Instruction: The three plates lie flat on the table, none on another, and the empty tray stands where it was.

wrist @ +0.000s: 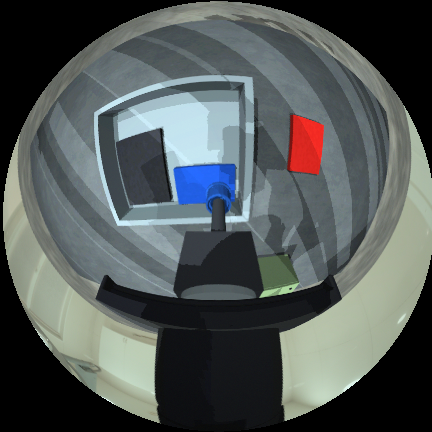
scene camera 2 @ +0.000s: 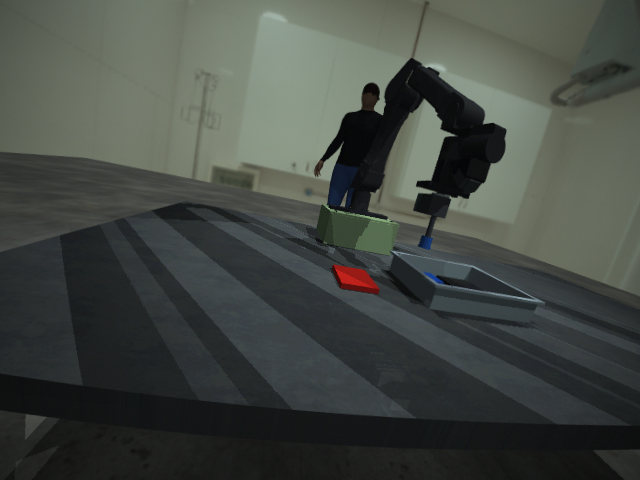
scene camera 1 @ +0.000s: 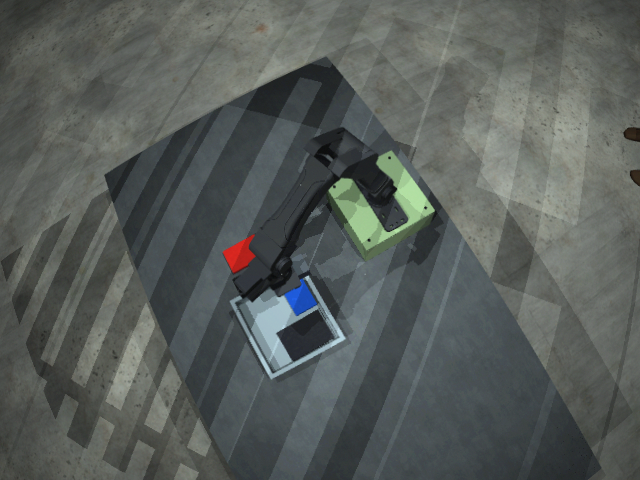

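Pixels of known places: hand, its tool point: (wrist: 218,192) (scene camera 2: 423,247); arm's base, origin of its link: (scene camera 2: 357,213) (scene camera 1: 379,197).
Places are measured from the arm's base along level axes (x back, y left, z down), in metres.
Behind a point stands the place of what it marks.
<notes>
A red plate (scene camera 1: 239,254) {z 0.092, x -0.414, y -0.082 m} (scene camera 2: 355,279) {z 0.092, x -0.424, y -0.081 m} (wrist: 306,145) {z 0.092, x -0.402, y -0.074 m} lies flat on the table beside the tray; the arm hides part of it in scene camera 1. A blue plate (scene camera 1: 301,299) {z 0.088, x -0.316, y 0.124 m} (scene camera 2: 433,277) {z 0.089, x -0.320, y 0.144 m} (wrist: 192,184) {z 0.089, x -0.320, y 0.127 m} and a black plate (scene camera 1: 307,335) {z 0.090, x -0.349, y 0.221 m} (scene camera 2: 457,282) {z 0.089, x -0.324, y 0.210 m} (wrist: 142,167) {z 0.090, x -0.359, y 0.213 m} lie side by side inside the pale grey tray (scene camera 1: 272,375) {z 0.052, x -0.482, y 0.280 m} (scene camera 2: 483,308) {z 0.086, x -0.485, y 0.161 m} (wrist: 249,125) {z 0.053, x -0.417, y 0.046 m}. My suction cup (scene camera 2: 425,242) (wrist: 218,200) {z 0.018, x -0.336, y 0.088 m} is open, with nothing on it. It hangs above the blue plate, apart from it. The arm hides the cup in scene camera 1.
The arm stands on a green base block (scene camera 1: 364,227) {z -0.001, x -0.080, y 0.055 m} (scene camera 2: 356,232) {z 0.050, x -0.110, y -0.017 m} (wrist: 278,272) {z 0.044, x -0.110, y -0.063 m} near a long edge of the dark table (scene camera 1: 413,392) {z 0.102, x -0.175, y 0.505 m} (scene camera 2: 206,335) {z 0.103, x -0.656, y -0.297 m}. The tray's raised walls surround the blue and black plates. A person (scene camera 2: 356,136) stands behind the table.
</notes>
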